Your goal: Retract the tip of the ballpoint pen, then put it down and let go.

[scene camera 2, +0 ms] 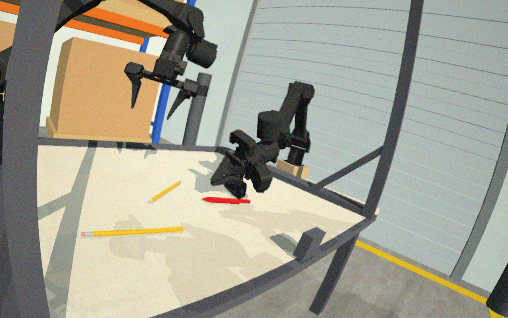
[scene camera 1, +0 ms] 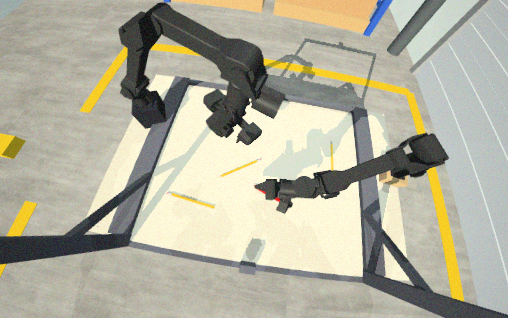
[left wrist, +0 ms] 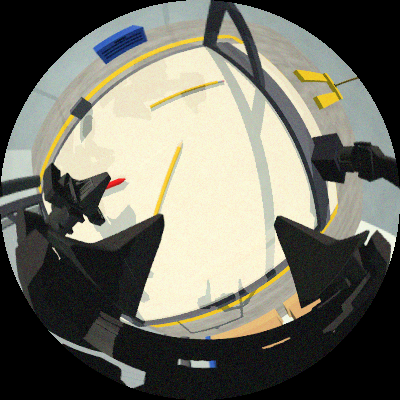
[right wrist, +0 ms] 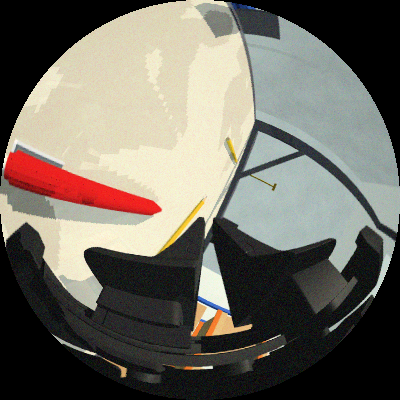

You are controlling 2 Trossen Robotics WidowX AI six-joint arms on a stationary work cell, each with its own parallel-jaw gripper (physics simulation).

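Frame: origin at the left arm's base, x ahead, y left, z up, level; millimetres.
Where they show: left gripper, fingertip midpoint: (scene camera 2: 149,114) (left wrist: 222,220); right gripper, fingertip midpoint: (scene camera 2: 211,182) (scene camera 1: 255,186) (left wrist: 108,174) (right wrist: 207,222); left arm's base at its link origin: (scene camera 1: 144,101) (left wrist: 341,157); right arm's base at its link origin: (scene camera 2: 294,163) (scene camera 1: 397,171).
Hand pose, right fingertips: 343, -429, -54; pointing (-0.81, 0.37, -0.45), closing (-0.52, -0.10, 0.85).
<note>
Each offset is from my right fingertips to the top centre of the thing, as dx, dy, dz.
The red ballpoint pen @(+47, -32, -38) (scene camera 1: 276,198) (scene camera 2: 225,200) (left wrist: 116,183) (right wrist: 85,192) lies flat on the pale table, with a grey-white clip on its side. Its pointed end looks red; I cannot make out a separate writing tip. The push-button end is not clear. My right gripper (scene camera 2: 214,183) (right wrist: 207,222) is shut, with a thin gap and nothing between its fingertips. It is low over the table, beside and above the pen, partly covering it in scene camera 1. My left gripper (scene camera 2: 151,112) (left wrist: 222,220) is wide open and empty, high above the table's far side.
One yellow pencil @(-32, +98, -44) (scene camera 1: 240,167) (scene camera 2: 164,192) (left wrist: 170,175) lies near the table's middle. Another pencil @(-240, +22, -45) (scene camera 1: 191,199) (scene camera 2: 132,231) (left wrist: 187,93) lies toward the left, and a third @(+364, +36, -45) (scene camera 1: 332,155) lies near the right arm. A dark frame (scene camera 1: 300,273) edges the table.
</note>
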